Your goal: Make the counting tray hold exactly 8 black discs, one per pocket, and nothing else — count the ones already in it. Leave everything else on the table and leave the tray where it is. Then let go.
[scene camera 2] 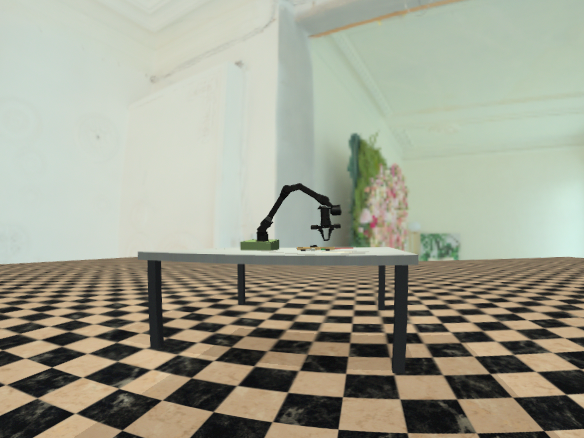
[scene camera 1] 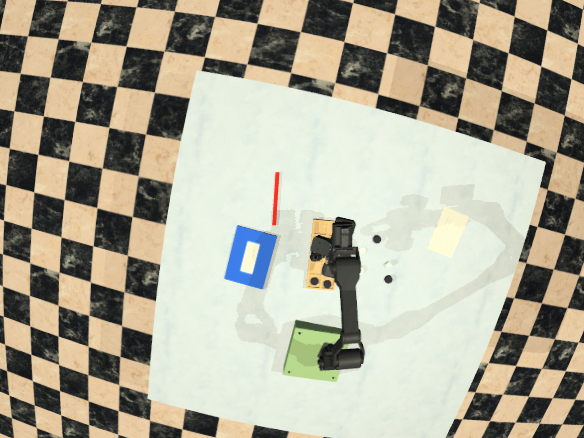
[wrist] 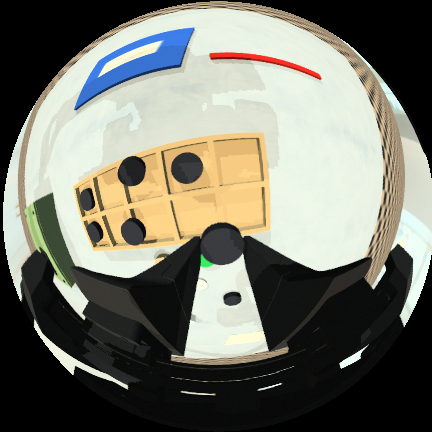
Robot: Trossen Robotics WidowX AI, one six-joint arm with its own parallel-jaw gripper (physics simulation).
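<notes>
The tan counting tray [scene camera 1: 310, 287] [wrist: 268, 200] has two rows of pockets. In the wrist view, black discs [wrist: 187, 168] [wrist: 87, 199] [wrist: 95, 232] lie in pockets. Two more black discs [wrist: 132, 171] [wrist: 133, 231] appear to overlap dividers. The tray's right-end pockets show empty. My gripper [scene camera 2: 326, 239] [wrist: 221, 241] is shut on a black disc [wrist: 221, 246] and holds it above the table, at the tray's near edge in the wrist view. In scene camera 1, the arm hides part of the tray. Loose black discs [scene camera 1: 377, 239] [scene camera 1: 388, 279] lie right of the tray.
A green disc [wrist: 205, 261], a partly hidden tan disc [wrist: 161, 258] and a whitish disc [scene camera 1: 363, 249] [wrist: 202, 284] lie beside the tray. A blue panel [scene camera 1: 231, 267] [wrist: 185, 47], red bar [scene camera 1: 275, 199] [wrist: 265, 60] and cream sheet [scene camera 1: 449, 232] lie farther off. The arm stands on a green base [scene camera 1: 310, 367].
</notes>
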